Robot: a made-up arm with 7 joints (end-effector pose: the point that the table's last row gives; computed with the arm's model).
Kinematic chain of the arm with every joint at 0, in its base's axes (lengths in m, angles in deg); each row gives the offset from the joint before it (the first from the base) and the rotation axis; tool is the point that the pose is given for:
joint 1: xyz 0 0 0.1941 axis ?
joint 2: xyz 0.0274 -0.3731 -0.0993 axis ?
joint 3: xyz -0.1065 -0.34 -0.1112 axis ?
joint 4: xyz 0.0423 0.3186 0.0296 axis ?
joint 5: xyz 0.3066 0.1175 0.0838 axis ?
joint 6: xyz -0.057 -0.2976 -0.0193 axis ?
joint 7: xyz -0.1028 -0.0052 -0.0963 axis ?
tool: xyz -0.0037 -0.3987 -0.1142
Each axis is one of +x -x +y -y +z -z.
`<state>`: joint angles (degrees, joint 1 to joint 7).
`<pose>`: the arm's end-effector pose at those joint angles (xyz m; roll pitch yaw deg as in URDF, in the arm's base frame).
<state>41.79 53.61 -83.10 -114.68 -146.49 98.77 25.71</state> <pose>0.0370 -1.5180 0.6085 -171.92 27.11 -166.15</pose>
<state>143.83 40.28 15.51 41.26 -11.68 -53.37 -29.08</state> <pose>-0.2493 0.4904 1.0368 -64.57 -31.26 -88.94</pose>
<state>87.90 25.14 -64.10 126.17 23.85 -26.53 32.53</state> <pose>-0.3980 -0.8717 0.7669 -13.24 25.75 -24.96</pose>
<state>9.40 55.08 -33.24 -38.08 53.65 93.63 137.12</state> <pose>0.0634 -0.2688 -0.2274 89.62 44.40 -101.86</pose>
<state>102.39 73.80 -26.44 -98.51 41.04 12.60 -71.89</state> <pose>-0.2566 0.3750 0.8104 -163.89 43.70 37.51</pose>
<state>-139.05 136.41 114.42 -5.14 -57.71 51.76 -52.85</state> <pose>-0.4102 0.6505 0.3382 -155.95 -2.45 144.38</pose>
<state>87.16 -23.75 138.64 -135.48 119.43 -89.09 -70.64</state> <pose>-0.2323 0.4733 0.6515 5.72 30.42 -137.07</pose>
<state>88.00 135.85 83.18 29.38 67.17 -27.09 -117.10</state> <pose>0.5872 -0.5915 1.1821 -46.14 -13.15 46.97</pose>
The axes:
joint 1: -x
joint 2: +y
joint 3: +x
joint 4: +x
joint 5: -z
joint 6: -y
joint 7: +z

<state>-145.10 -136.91 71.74 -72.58 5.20 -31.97 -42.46</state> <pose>0.0444 1.1721 0.0032 -44.51 74.32 123.96</pose>
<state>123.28 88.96 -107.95 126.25 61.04 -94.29 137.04</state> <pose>-0.3688 0.0602 0.6532 9.18 -17.55 -33.77</pose>
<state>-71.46 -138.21 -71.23 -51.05 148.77 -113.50 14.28</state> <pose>0.7511 -1.0949 -0.3849 124.54 46.43 -164.44</pose>
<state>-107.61 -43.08 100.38 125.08 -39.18 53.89 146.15</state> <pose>0.3056 0.1503 -0.7553 0.24 28.12 154.48</pose>
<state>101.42 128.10 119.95 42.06 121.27 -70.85 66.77</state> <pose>0.4970 -0.1195 1.5430 160.03 31.84 -111.19</pose>
